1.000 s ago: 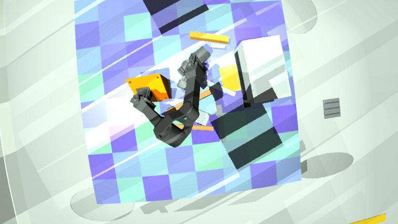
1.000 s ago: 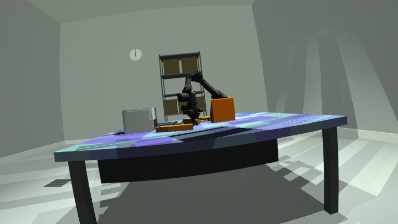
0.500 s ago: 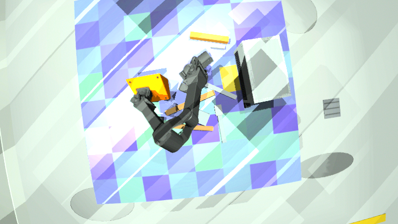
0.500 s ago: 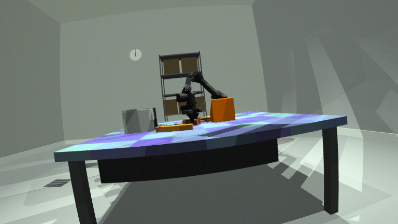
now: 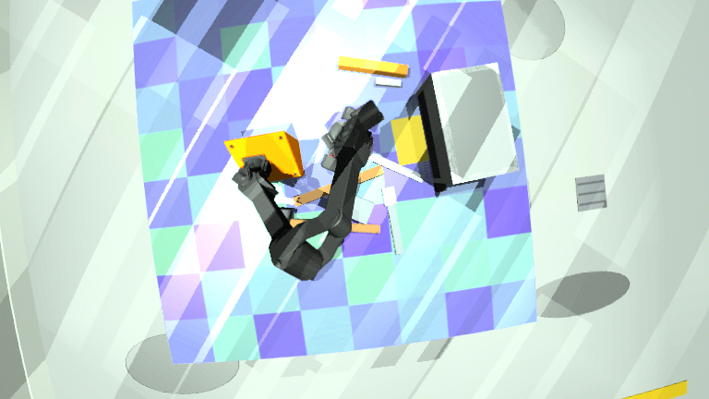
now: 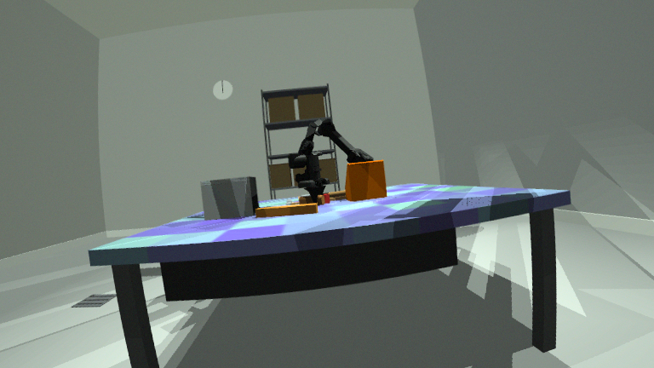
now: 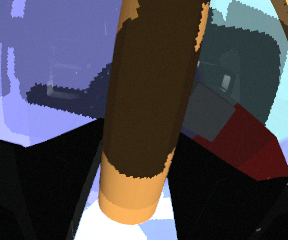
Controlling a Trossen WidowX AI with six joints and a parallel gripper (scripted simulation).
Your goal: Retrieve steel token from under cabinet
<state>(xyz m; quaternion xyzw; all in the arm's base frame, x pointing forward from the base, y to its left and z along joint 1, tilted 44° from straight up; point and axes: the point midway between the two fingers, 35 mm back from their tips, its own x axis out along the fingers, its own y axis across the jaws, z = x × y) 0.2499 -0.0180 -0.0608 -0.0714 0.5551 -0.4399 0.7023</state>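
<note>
My gripper tip is now 4 cm to the left of the red cube, 4 cm past it and 1 cm below it. From my gripper tip the other things lie so: flat wooden stick: 13 cm to the right, 4 cm behind; then orange bar: 23 cm to the left, 13 cm ahead, 1 cm above; then small white block: 18 cm to the left, 17 cm ahead.
</note>
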